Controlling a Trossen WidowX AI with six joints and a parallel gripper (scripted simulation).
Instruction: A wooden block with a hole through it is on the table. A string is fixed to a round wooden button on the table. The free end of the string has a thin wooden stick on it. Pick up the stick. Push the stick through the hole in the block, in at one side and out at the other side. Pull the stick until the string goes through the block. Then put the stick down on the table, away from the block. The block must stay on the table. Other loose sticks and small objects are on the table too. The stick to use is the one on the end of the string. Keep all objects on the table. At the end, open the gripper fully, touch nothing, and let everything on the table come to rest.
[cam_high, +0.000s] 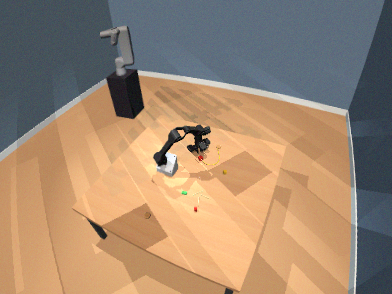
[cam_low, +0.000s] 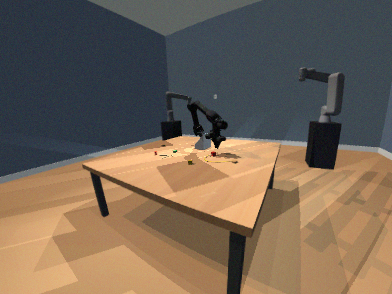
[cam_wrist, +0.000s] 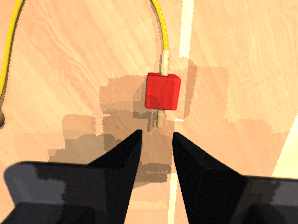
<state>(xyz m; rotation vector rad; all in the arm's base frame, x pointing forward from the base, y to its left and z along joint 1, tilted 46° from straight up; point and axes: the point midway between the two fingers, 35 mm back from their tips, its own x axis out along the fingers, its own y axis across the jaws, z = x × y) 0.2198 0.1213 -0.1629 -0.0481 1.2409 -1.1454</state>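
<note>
My gripper tip is now 2 cm short of the red block, 2 cm to the left of it and 4 cm above it. Round my gripper tip: green piece: 2 cm ahead, 38 cm to the right, 5 cm below; then thin wooden stick: 3 cm ahead, 3 cm to the right, 4 cm below; then yellow cube: 24 cm ahead, 11 cm to the right, 4 cm below.
</note>
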